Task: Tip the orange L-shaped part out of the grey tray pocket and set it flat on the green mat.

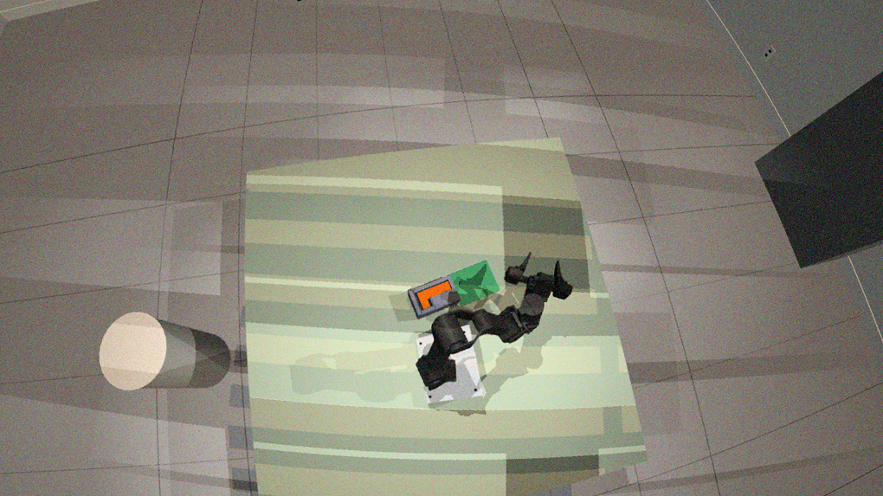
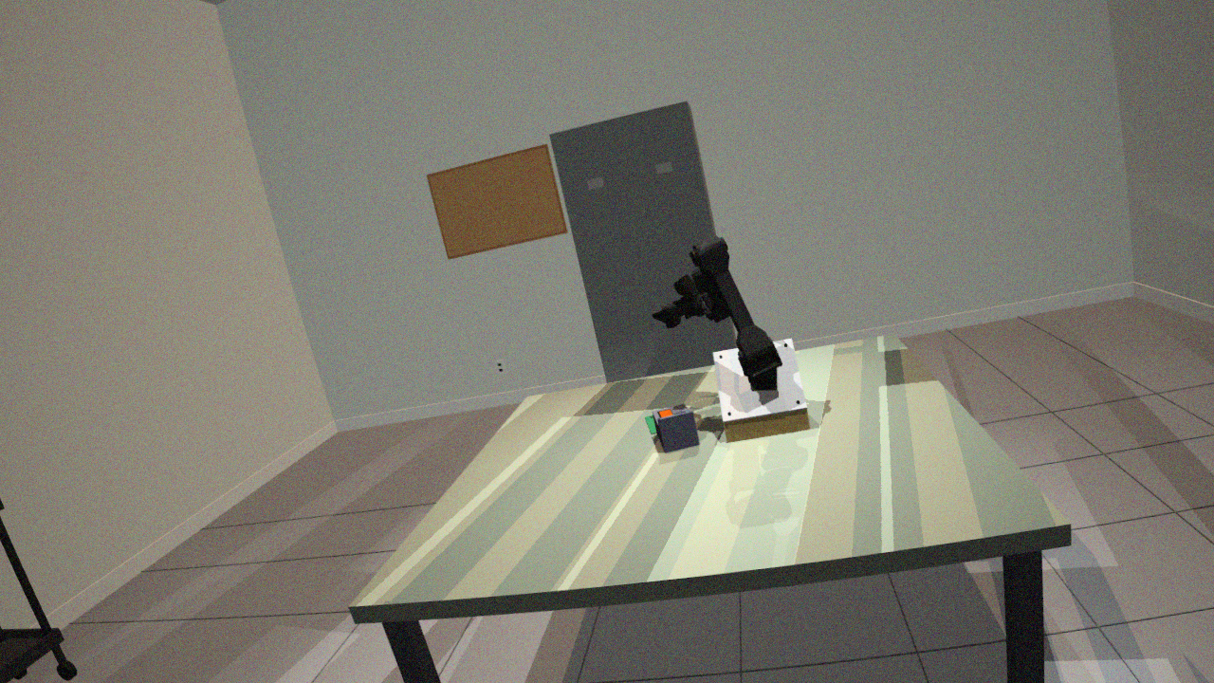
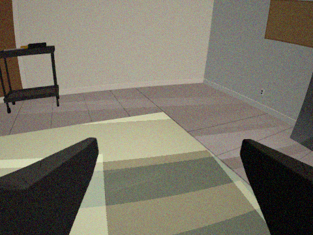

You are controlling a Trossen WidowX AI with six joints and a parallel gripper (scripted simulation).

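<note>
Now: gripper tip 32 cm to the right of the orange L-shaped part, 23 cm above it and 6 cm past it. Round my gripper tip: green mat: 30 cm below, 16 cm to the left.
</note>
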